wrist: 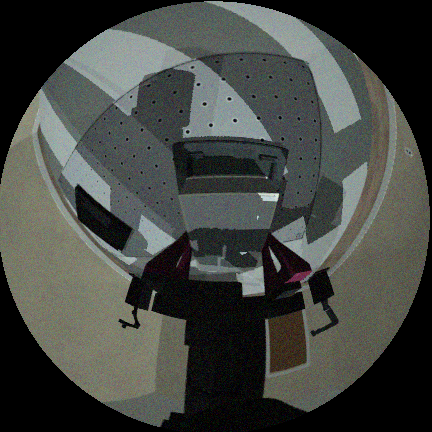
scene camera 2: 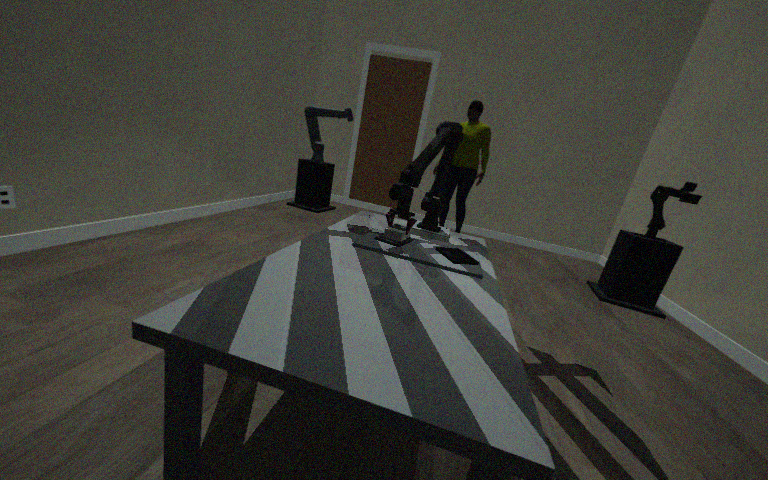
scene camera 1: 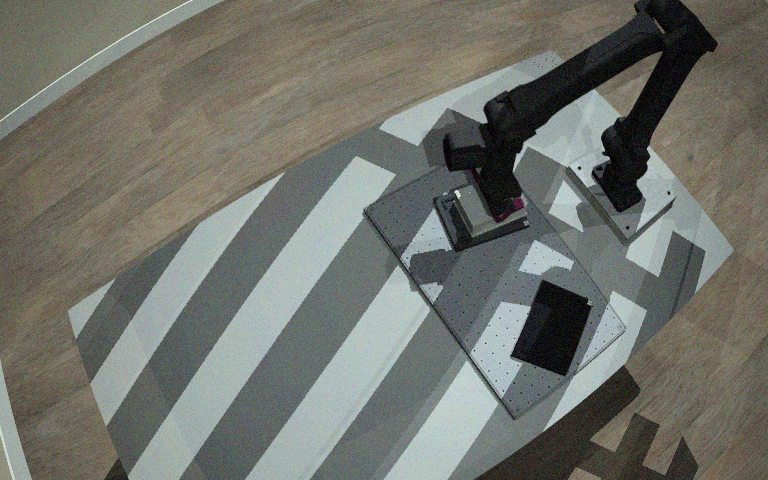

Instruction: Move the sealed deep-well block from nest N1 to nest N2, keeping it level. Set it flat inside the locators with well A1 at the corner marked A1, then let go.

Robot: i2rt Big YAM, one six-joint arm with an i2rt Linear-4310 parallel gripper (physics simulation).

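Frame: origin at the arm's base, x ahead, y left, z up, level; metres.
Where they show: gripper, fingertip midpoint: (wrist: 227,230) (scene camera 1: 490,203); arm's base, origin of the base link: (scene camera 2: 428,228) (scene camera 1: 616,186).
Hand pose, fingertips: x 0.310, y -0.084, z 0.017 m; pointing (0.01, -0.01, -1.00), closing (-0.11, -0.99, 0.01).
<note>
Each offset is from my fingertips to the top centre of the thing. Level surfaces: height alone.
The sealed deep-well block @(dz +0.023, dx -0.002, dy +0.000 m) (scene camera 1: 478,219) (scene camera 2: 396,232) (wrist: 227,210), a pale grey box, is between my gripper's dark red fingers. My gripper (scene camera 1: 493,195) (scene camera 2: 400,224) (wrist: 227,230) is shut on it from two opposite sides. The block looks about level and a little above the dark nest N1 @(dz -0.018, dx +0.014, dy -0.004 m) (scene camera 1: 447,229) (wrist: 230,145), whose inside shows past the block's near side in the wrist view. The black nest N2 @(dz -0.018, dx +0.007, dy +0.279 m) (scene camera 1: 552,328) (scene camera 2: 457,255) (wrist: 102,217) is empty. A small pale mark @(dz -0.024, dx -0.086, dy +0.276 m) (scene camera 1: 590,302) is at one of its corners; its lettering is too small to read. Well A1 cannot be made out.
Both nests stand on a perforated board @(dz -0.035, dx +0.038, dy +0.123 m) (scene camera 1: 470,277) (wrist: 250,85) on a table @(dz -0.048 m) (scene camera 1: 317,316) (scene camera 2: 362,339) crossed by light and dark stripes. The arm's base plate (scene camera 1: 651,212) is beside the board. A person (scene camera 2: 472,147) and two other arms on pedestals (scene camera 2: 314,183) (scene camera 2: 640,271) stand beyond the table.
</note>
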